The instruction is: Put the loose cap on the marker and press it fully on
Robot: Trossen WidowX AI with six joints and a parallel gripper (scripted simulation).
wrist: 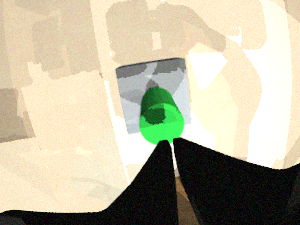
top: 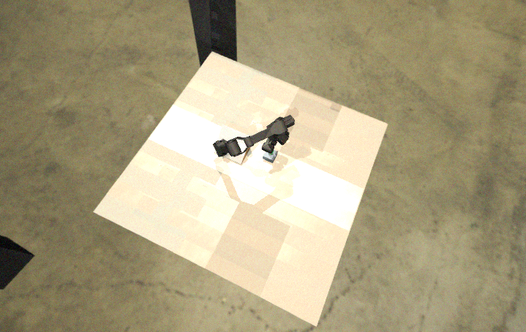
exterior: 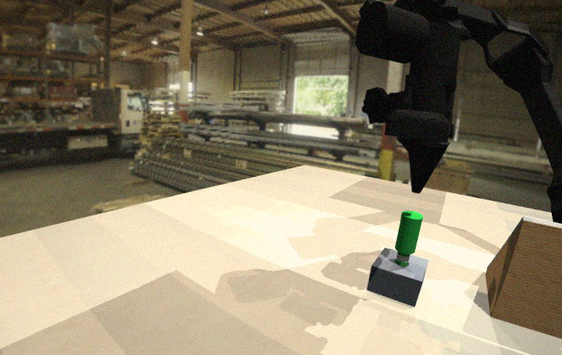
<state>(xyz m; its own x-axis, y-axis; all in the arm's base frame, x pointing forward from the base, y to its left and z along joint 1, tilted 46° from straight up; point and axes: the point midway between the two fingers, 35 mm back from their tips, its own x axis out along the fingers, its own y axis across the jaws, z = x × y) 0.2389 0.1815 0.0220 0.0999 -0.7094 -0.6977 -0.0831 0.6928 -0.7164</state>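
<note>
My gripper tip is now 6 cm above the green cap. Also, from my gripper tip: grey holder block (13 cm below).
</note>
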